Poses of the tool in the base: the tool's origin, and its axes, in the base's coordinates. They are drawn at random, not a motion.
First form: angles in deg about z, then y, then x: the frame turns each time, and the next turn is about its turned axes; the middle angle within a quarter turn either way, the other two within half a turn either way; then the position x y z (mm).
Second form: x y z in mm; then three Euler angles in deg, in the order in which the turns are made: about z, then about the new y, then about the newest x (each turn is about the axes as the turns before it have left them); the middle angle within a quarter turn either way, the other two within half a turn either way. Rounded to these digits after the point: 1 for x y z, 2 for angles.
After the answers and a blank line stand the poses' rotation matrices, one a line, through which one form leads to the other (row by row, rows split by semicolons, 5 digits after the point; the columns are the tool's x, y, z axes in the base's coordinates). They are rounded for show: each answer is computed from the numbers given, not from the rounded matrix.
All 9 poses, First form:
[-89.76, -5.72, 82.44, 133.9, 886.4, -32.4]
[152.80, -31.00, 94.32, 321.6, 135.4, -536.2]
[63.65, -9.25, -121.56, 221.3, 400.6, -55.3]
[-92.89, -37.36, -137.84, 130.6, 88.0, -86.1]
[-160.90, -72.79, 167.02, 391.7, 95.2, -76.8]
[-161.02, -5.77, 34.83, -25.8, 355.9, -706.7]
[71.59, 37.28, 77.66, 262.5, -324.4, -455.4]
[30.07, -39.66, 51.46, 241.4, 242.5, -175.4]
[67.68, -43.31, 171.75, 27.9, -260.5, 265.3]
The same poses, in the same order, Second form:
[133.9, 886.4, -32.4, -89.76, -5.72, 82.44]
[321.6, 135.4, -536.2, 152.80, -31.00, 94.32]
[221.3, 400.6, -55.3, 63.65, -9.25, -121.56]
[130.6, 88.0, -86.1, -92.89, -37.36, -137.84]
[391.7, 95.2, -76.8, -160.90, -72.79, 167.02]
[-25.8, 355.9, -706.7, -161.02, -5.77, 34.83]
[262.5, -324.4, -455.4, 71.59, 37.28, 77.66]
[241.4, 242.5, -175.4, 30.07, -39.66, 51.46]
[27.9, -260.5, 265.3, 67.68, -43.31, 171.75]

0.00417 0.13115 -0.99135; -0.99501 0.09935 0.00896; 0.09967 0.98637 0.13091
-0.76238 0.49121 0.42129; 0.39181 -0.16776 0.90462; 0.51504 0.85473 -0.06457
0.43808 0.52980 -0.72622; 0.88445 -0.10957 0.45359; 0.16074 -0.84101 -0.51659
-0.04007 -0.76087 0.64767; -0.79383 -0.36941 -0.48309; 0.60682 -0.53350 -0.58919
-0.27959 -0.11611 -0.95307; -0.09682 0.99101 -0.09233; 0.95523 0.06646 -0.28831
-0.94084 0.32127 -0.10772; -0.32359 -0.75755 0.56693; 0.10054 0.56825 0.81669
0.25129 -0.01590 0.96778; 0.75496 0.62893 -0.18570; -0.60571 0.77730 0.17005
0.66623 -0.74421 0.04778; 0.38574 0.28907 -0.87615; 0.63823 0.60215 0.47966
0.27635 0.87812 0.39055; 0.67314 -0.46690 0.57349; 0.68595 0.10441 -0.72012

